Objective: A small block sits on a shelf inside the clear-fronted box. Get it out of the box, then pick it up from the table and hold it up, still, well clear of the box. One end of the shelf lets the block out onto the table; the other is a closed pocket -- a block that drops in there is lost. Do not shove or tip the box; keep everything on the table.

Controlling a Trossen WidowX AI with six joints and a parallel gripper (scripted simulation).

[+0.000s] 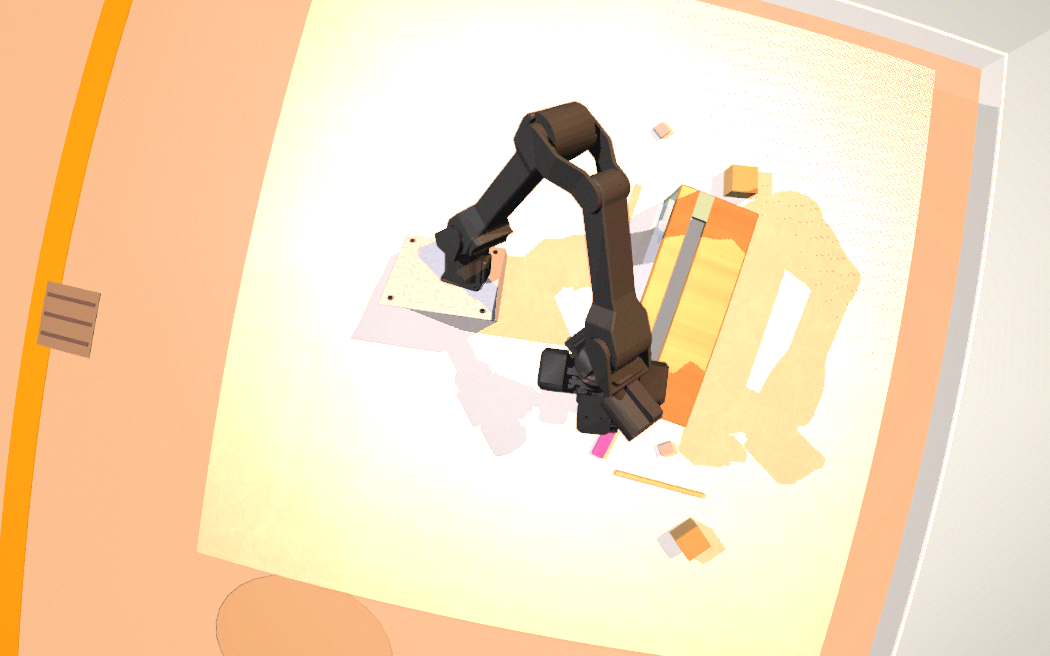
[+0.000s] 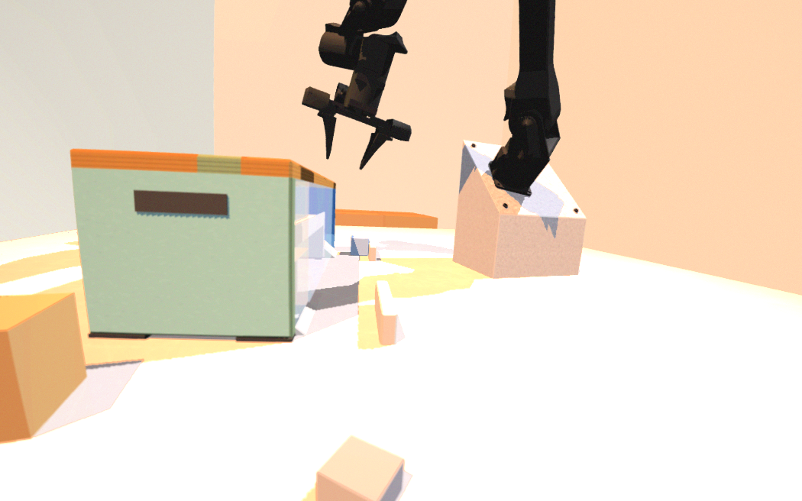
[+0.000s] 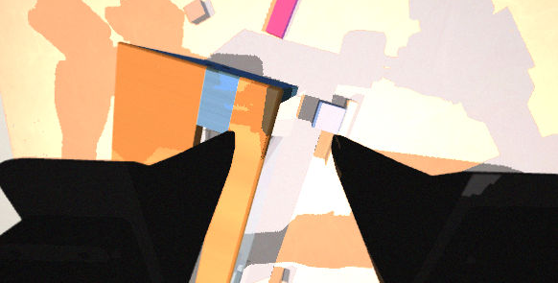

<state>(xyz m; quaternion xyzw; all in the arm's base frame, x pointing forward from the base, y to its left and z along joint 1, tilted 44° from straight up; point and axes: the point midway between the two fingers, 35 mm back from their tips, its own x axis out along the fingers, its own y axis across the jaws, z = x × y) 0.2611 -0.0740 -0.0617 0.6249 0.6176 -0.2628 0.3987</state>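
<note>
My gripper tip is 140 mm above the blue block and 30 mm past it. From my gripper tip the other things lie so: thin orange stick (180 mm ahead, 160 mm to the right, 160 mm below); then pink block (160 mm below, 110 mm to the right, 50 mm ahead); then box (160 mm to the left, 100 mm below, 60 mm ahead).
</note>
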